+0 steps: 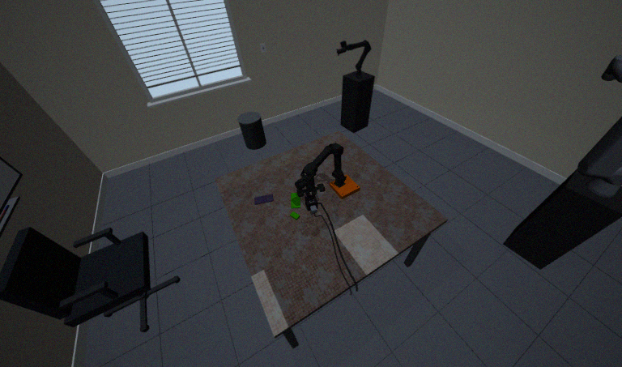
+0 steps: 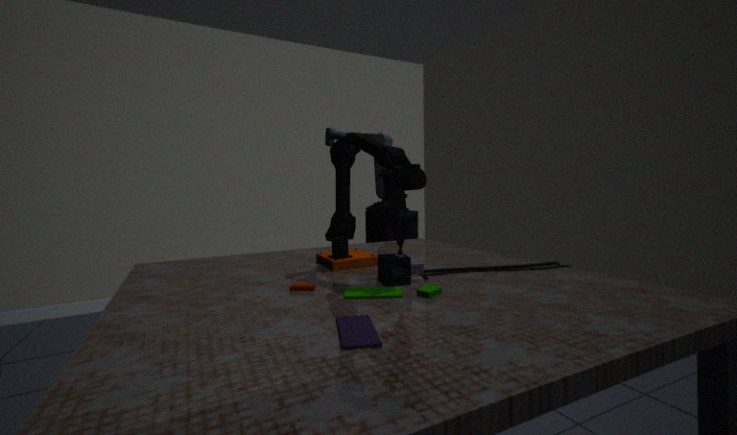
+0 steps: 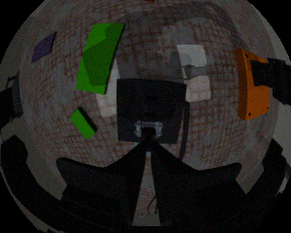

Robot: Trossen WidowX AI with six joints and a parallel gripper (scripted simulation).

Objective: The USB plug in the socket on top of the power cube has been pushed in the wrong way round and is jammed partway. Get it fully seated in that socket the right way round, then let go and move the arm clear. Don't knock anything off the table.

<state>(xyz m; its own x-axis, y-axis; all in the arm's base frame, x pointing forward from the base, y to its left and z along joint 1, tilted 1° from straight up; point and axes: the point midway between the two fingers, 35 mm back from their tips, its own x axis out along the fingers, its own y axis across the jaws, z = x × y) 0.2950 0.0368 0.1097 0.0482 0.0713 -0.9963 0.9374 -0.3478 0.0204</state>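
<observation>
Now: the USB plug 20 mm below my gripper tip. Also, from my gripper tip: small green block (140 mm ahead, 20 mm to the right, 100 mm below); then long green block (60 mm ahead, 130 mm to the right, 100 mm below); then small orange block (90 mm behind, 260 mm to the right, 100 mm below).
</observation>
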